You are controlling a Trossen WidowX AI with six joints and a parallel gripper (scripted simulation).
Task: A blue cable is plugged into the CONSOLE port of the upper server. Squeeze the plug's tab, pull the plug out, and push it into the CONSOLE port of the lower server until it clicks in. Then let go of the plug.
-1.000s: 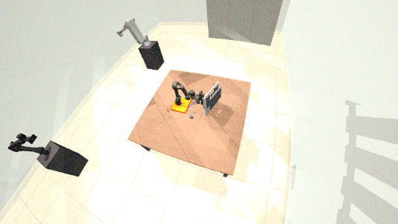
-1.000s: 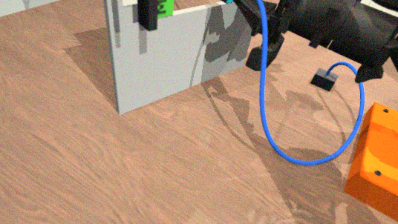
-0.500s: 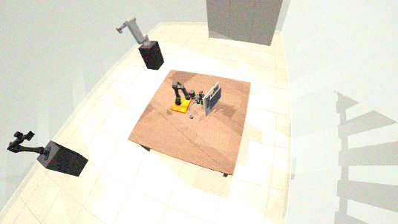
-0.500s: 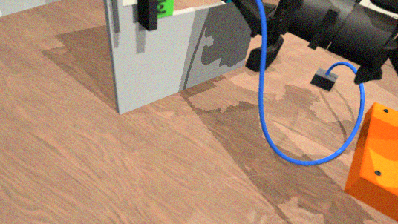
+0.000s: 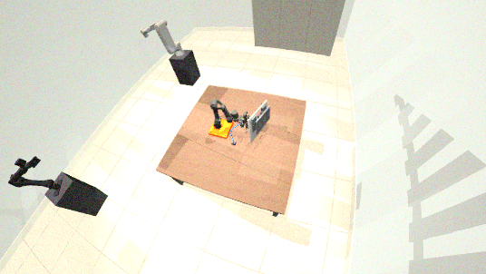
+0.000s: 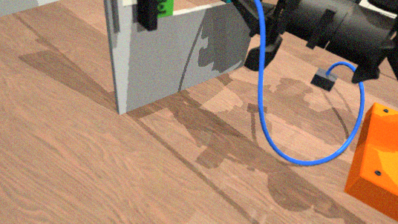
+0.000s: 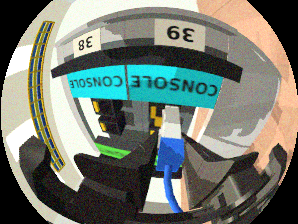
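Now: gripper tip right at the plug. From my gripper tip the other things lie so: black anchor block (18 cm to the right, 18 cm below, 17 cm behind).
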